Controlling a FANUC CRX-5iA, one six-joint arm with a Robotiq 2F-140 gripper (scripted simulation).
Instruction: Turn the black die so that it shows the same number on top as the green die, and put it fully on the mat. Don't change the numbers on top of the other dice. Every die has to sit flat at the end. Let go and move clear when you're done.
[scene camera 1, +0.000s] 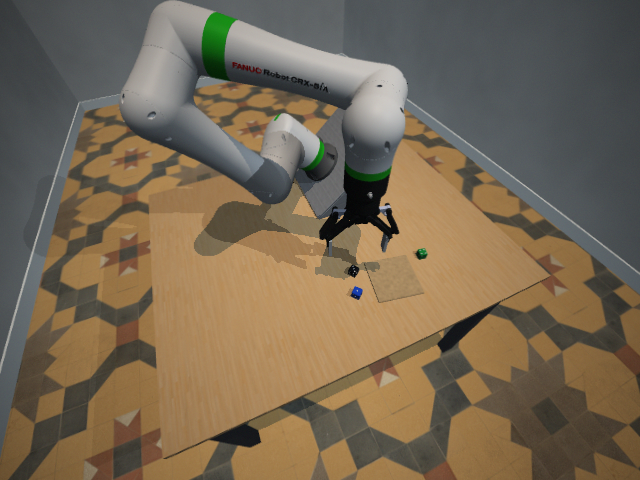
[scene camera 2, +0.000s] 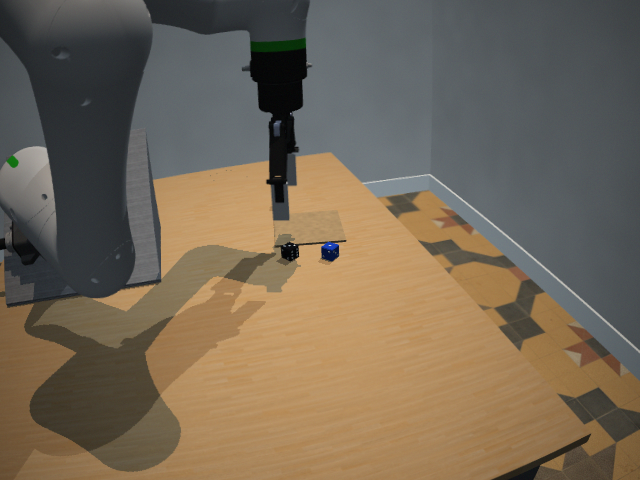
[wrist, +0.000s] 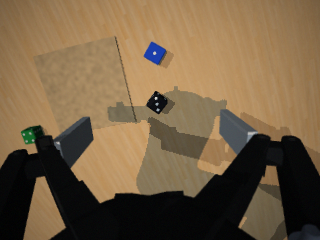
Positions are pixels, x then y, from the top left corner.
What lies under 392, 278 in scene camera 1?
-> A tan mat.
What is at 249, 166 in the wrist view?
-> My gripper.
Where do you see my gripper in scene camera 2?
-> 285, 201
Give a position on a tan mat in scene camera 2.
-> At 320, 227
